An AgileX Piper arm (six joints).
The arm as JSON. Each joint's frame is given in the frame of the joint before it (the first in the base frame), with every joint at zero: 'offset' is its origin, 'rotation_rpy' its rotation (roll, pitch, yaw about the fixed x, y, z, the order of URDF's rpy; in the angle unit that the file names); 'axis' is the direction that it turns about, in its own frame. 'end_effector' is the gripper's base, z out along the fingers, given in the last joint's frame.
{
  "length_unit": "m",
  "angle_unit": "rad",
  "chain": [
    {
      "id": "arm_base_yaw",
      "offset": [
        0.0,
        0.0,
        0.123
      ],
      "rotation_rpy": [
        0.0,
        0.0,
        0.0
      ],
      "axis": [
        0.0,
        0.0,
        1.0
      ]
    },
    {
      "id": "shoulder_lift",
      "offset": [
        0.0,
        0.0,
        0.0
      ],
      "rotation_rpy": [
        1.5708,
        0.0,
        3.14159
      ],
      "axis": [
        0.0,
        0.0,
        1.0
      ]
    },
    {
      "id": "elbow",
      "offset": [
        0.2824,
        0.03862,
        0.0
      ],
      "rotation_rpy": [
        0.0,
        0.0,
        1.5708
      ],
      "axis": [
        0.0,
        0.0,
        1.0
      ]
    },
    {
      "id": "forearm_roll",
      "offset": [
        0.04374,
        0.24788,
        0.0
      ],
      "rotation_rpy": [
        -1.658,
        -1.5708,
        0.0
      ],
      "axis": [
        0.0,
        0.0,
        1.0
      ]
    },
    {
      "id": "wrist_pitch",
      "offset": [
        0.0,
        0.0,
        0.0
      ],
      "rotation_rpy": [
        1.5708,
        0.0,
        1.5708
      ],
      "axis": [
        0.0,
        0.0,
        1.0
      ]
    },
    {
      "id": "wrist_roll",
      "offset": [
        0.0,
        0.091,
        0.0
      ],
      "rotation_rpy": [
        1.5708,
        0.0,
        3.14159
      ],
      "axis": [
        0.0,
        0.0,
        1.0
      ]
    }
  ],
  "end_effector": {
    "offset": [
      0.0,
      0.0,
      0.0
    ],
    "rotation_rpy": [
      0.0,
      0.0,
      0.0
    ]
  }
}
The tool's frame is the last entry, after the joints.
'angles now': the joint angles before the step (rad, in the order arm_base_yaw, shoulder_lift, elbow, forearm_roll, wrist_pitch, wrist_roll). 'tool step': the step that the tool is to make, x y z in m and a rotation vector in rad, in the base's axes. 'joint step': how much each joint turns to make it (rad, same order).
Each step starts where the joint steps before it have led.
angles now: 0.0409, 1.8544, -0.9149, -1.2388, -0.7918, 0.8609
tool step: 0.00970, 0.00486, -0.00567, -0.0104, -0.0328, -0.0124
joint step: 0.0183, 0.0393, -0.0277, 0.0667, 0.0116, -0.0726
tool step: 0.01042, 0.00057, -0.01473, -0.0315, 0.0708, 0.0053
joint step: 0.0019, 0.0575, -0.0512, -0.0786, 0.0407, 0.0805
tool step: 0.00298, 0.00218, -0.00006, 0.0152, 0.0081, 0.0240
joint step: 0.0000, 0.0139, -0.0217, -0.0322, -0.0217, 0.0330
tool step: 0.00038, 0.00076, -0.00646, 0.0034, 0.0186, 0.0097
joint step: 0.0001, 0.0190, -0.0026, -0.0092, -0.0088, 0.0066
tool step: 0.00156, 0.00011, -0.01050, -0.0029, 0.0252, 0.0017
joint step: -0.0001, 0.0302, -0.0048, -0.0022, -0.0001, 0.0000
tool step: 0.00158, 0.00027, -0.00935, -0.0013, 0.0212, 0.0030
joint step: 0.0000, 0.0283, -0.0065, -0.0023, -0.0019, 0.0000
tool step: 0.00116, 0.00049, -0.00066, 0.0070, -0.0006, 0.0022
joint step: 0.0000, 0.0061, -0.0053, 0.0024, -0.0071, 0.0001
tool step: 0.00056, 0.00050, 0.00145, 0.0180, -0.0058, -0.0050
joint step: 0.0000, 0.0000, 0.0000, 0.0181, -0.0125, -0.0050
